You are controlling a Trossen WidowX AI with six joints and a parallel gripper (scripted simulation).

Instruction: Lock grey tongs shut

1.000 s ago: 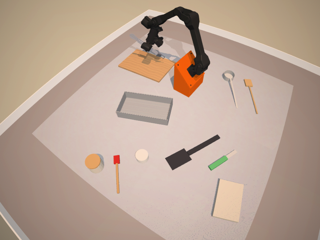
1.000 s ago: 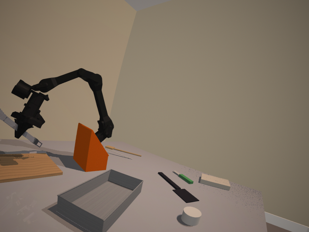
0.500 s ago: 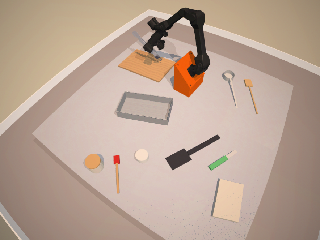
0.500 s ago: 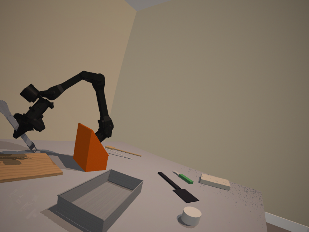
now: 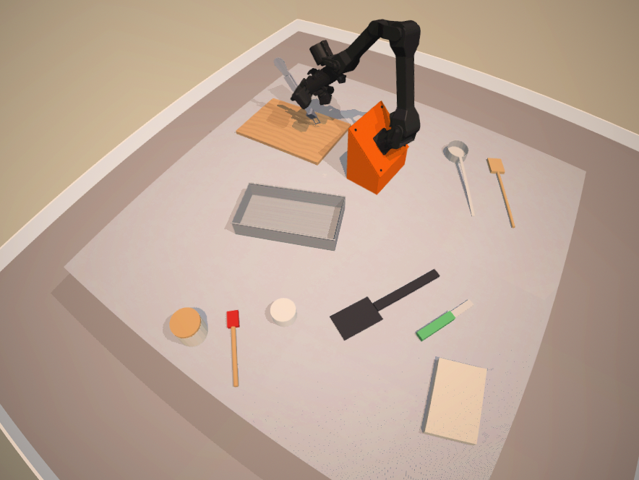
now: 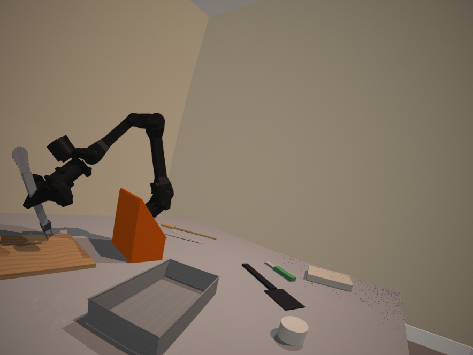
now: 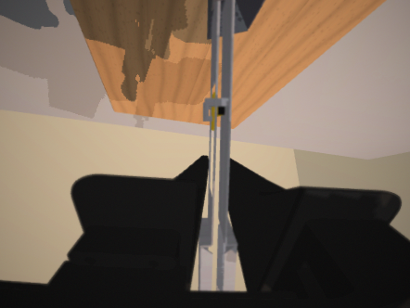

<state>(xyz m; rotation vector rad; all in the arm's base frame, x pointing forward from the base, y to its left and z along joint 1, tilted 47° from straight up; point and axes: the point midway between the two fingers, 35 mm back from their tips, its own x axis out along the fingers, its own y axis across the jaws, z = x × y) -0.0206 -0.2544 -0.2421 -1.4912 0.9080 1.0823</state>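
Right now the wooden board is 130 mm below my gripper tip. Also, from my gripper tip: black turner 410 mm ahead, 630 mm to the left, 140 mm below; roasting tin 340 mm ahead, 270 mm to the left, 110 mm below; white puck 590 mm ahead, 450 mm to the left, 120 mm below.
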